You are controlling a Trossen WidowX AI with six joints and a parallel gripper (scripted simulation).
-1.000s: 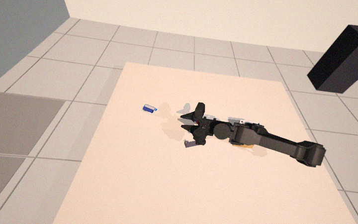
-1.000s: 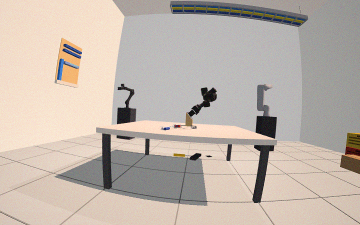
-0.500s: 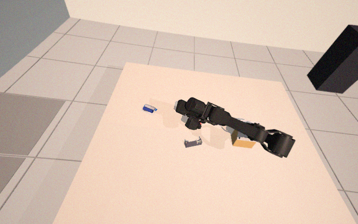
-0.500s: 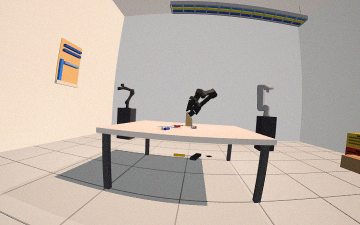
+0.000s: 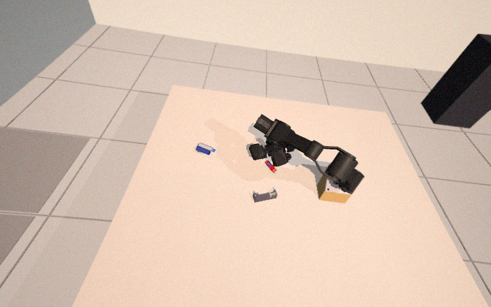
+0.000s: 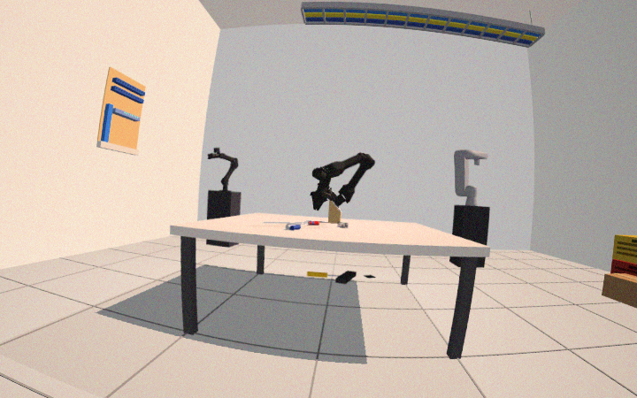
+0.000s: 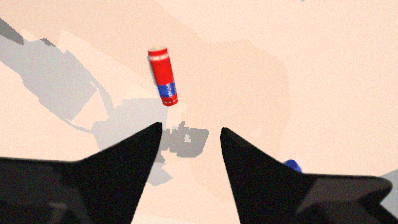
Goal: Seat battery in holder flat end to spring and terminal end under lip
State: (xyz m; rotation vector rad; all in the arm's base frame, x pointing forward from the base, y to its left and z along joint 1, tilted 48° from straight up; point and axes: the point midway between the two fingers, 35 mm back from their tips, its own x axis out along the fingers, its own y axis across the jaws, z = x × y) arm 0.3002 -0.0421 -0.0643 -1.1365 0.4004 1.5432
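Now: gripper tip 3 cm past the battery, 1 cm to the left of it and 7 cm above it.
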